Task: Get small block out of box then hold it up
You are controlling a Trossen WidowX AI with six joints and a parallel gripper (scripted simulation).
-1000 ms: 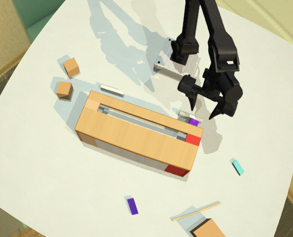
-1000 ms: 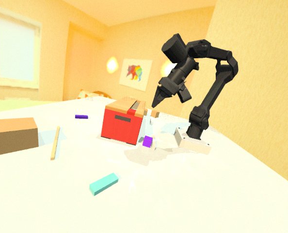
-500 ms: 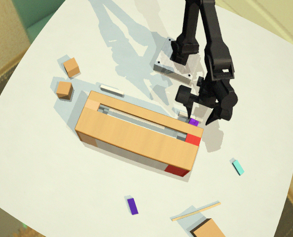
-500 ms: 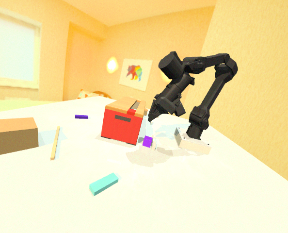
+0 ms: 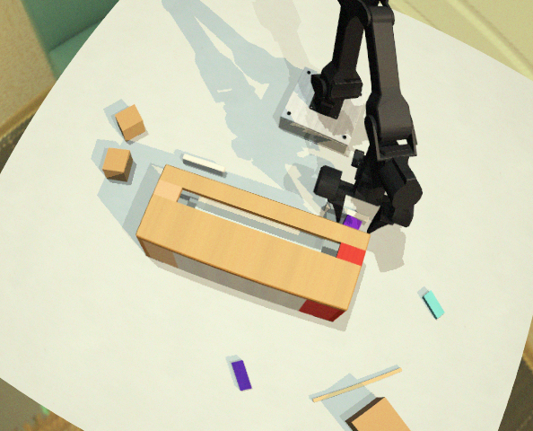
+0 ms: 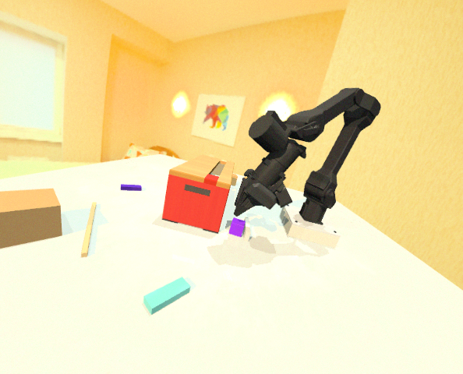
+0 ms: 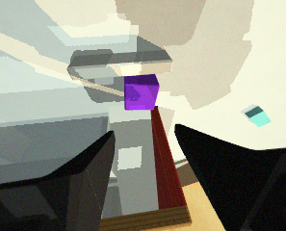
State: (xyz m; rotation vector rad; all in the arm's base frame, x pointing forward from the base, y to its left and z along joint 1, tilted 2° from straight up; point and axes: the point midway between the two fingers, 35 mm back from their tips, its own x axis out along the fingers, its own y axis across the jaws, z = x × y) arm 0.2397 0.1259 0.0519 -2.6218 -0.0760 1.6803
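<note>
The purple block lies 2 cm behind my gripper tip and 4 cm below it. Also, from my gripper tip: purple bar: 33 cm ahead, 9 cm to the right, 5 cm below; then teal bar: 7 cm ahead, 23 cm to the left, 5 cm below; then wooden stick: 28 cm ahead, 13 cm to the left, 6 cm below.
</note>
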